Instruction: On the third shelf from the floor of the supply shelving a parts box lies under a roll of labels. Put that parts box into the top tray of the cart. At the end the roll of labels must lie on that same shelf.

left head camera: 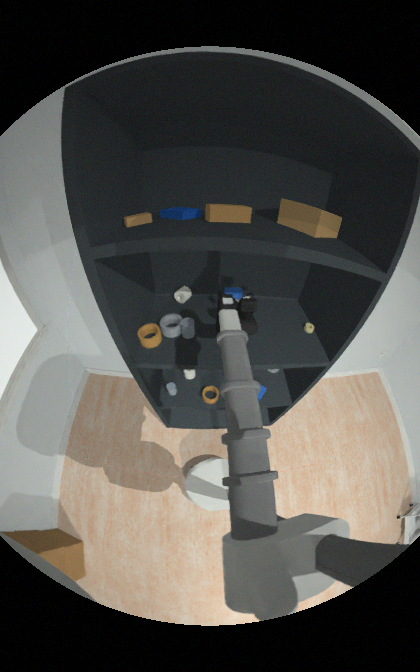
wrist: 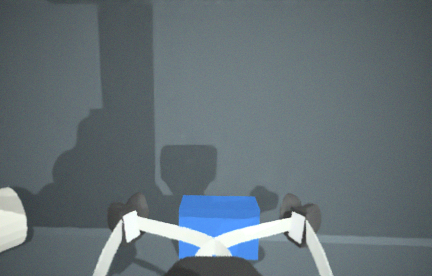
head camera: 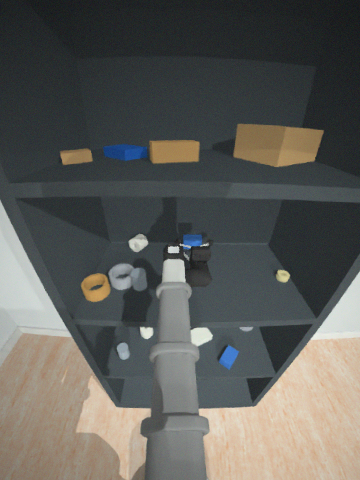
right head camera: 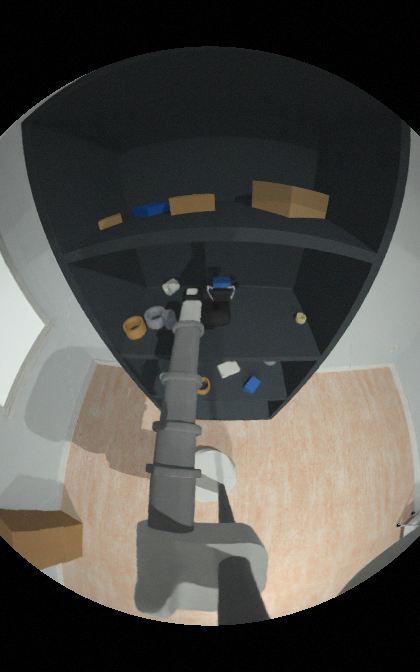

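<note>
The blue parts box sits near the back of the third shelf, with no roll on it. My gripper is open, its fingertips apart on the left and right of the box, with a gap on both sides in the wrist view. Whether they reach beside it or stand in front of it is hard to tell. A white roll, likely the labels, lies on the same shelf left of the box. The cart cannot be clearly made out.
Left on this shelf are an orange ring, a grey ring and a grey cylinder; a yellow ring lies right. Boxes, including a large cardboard box, stand above. A light grey object shows at the right edge.
</note>
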